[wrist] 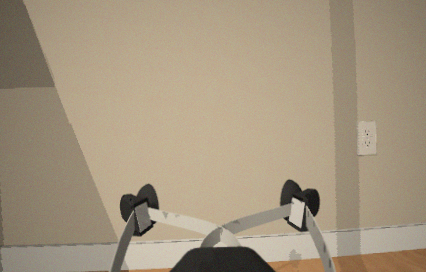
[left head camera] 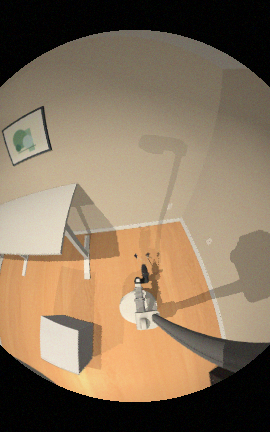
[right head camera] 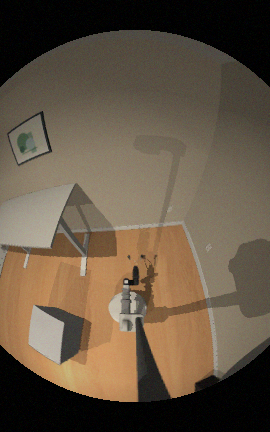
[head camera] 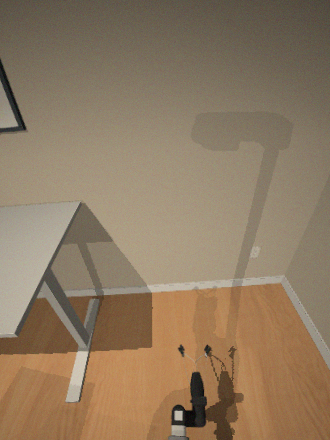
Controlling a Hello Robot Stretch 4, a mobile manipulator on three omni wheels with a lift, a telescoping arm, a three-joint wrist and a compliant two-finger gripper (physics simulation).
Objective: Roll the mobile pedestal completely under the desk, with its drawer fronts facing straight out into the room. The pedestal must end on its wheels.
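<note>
The mobile pedestal (left head camera: 60,344) (right head camera: 46,334) is a box with a light top and a dark grey side. It stands on the floor in front of the desk, at the lower left of both side head views; its wheels and drawer fronts cannot be made out. The white desk (head camera: 30,255) (left head camera: 37,220) (right head camera: 35,217) stands against the back wall at the left, on grey legs with floor feet. My gripper (head camera: 195,350) (left head camera: 142,255) (right head camera: 136,257) (wrist: 219,198) is open and empty, to the right of the desk and apart from it, facing the back wall.
A framed picture (left head camera: 27,136) (right head camera: 30,139) hangs above the desk. A wall outlet (head camera: 255,251) (wrist: 367,138) is on the back wall at the right. The right wall meets the back wall beyond it. A dark object (left head camera: 223,376) (right head camera: 207,383) shows at the lower right edge.
</note>
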